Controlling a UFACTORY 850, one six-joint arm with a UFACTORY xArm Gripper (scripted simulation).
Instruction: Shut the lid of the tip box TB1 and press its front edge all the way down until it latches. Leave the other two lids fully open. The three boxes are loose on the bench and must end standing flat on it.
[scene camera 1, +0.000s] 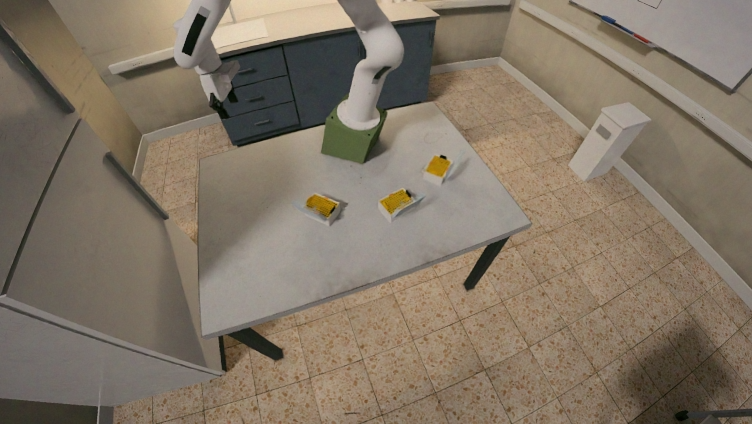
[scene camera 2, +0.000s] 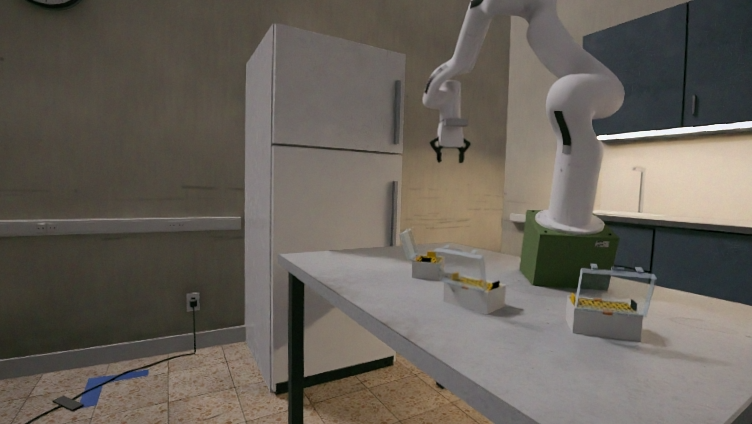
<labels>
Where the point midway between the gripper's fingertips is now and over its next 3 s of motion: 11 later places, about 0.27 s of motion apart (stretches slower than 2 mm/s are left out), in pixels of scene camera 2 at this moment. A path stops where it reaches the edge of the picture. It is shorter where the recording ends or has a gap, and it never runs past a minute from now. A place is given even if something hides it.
The gripper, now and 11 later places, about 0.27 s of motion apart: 450, 162; 444, 164; 439, 165; 433, 166; 429, 167; 424, 168; 419, 170; 416, 171; 413, 174; 411, 177; 411, 180; 414, 184
</labels>
